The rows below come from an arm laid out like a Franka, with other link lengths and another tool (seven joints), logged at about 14 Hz.
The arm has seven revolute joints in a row. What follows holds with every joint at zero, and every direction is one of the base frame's. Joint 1 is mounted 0.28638 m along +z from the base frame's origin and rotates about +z. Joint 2 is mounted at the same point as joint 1 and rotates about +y. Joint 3 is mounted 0.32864 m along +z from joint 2 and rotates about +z. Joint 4 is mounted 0.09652 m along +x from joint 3 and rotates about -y. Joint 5 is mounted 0.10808 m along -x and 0.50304 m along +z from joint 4 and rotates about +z. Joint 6 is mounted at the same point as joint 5 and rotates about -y. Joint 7 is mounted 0.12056 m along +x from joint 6 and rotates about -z. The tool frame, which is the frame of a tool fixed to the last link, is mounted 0.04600 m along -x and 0.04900 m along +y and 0.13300 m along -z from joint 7; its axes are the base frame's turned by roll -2.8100, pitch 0.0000 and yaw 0.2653 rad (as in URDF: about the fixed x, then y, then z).
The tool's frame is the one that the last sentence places.
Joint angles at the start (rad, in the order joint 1, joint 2, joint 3, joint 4, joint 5, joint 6, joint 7): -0.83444 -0.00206 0.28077 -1.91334 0.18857 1.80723 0.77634
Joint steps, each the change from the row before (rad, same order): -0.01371 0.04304 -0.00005 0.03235 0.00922 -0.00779 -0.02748; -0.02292 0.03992 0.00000 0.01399 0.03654 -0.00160 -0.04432; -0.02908 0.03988 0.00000 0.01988 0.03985 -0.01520 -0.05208; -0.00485 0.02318 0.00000 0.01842 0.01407 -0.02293 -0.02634; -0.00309 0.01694 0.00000 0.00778 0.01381 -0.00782 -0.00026; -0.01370 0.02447 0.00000 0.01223 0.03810 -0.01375 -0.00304
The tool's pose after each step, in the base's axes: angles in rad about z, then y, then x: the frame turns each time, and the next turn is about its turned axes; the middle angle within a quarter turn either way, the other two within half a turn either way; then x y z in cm. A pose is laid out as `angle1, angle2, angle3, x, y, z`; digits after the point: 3 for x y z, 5 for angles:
-1.09520, 0.20332, -2.69226, 65.892, -31.982, 40.894
-1.07981, 0.24221, -2.65474, 65.679, -33.629, 39.376
-1.05937, 0.28507, -2.61063, 65.124, -35.561, 38.130
-1.03379, 0.31217, -2.59299, 65.132, -35.886, 37.624
-1.03644, 0.33414, -2.58195, 65.274, -36.164, 36.995
-1.04705, 0.37332, -2.54878, 65.254, -37.068, 36.303

